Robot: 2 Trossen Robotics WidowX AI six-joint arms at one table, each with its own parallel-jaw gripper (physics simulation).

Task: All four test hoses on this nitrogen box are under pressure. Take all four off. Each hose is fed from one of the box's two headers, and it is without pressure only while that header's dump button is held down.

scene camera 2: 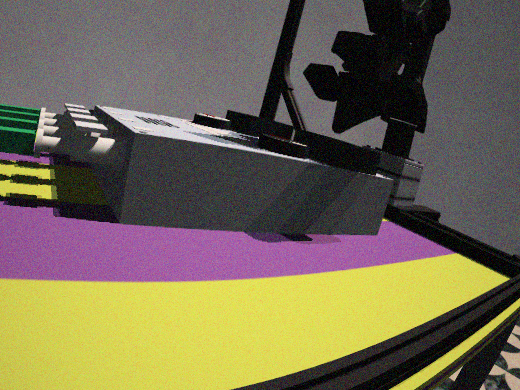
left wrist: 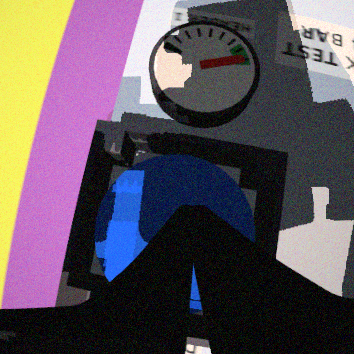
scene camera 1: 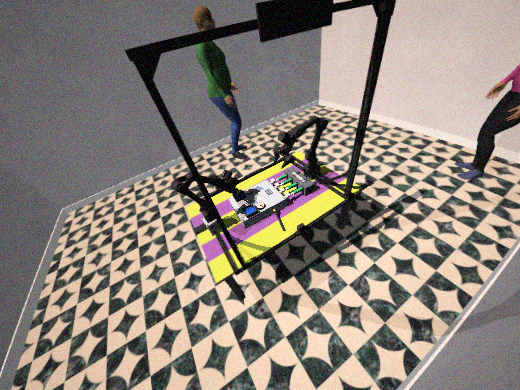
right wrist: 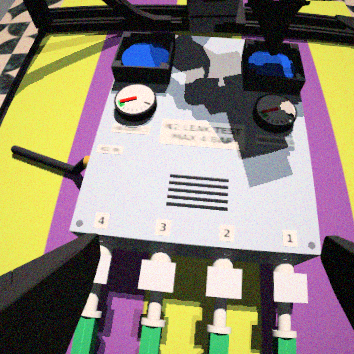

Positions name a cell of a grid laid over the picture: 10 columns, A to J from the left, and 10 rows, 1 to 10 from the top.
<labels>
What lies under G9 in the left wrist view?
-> My left gripper.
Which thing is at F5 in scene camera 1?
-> A grey nitrogen box.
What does my right gripper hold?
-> Nothing.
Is my right gripper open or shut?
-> Open.
</labels>
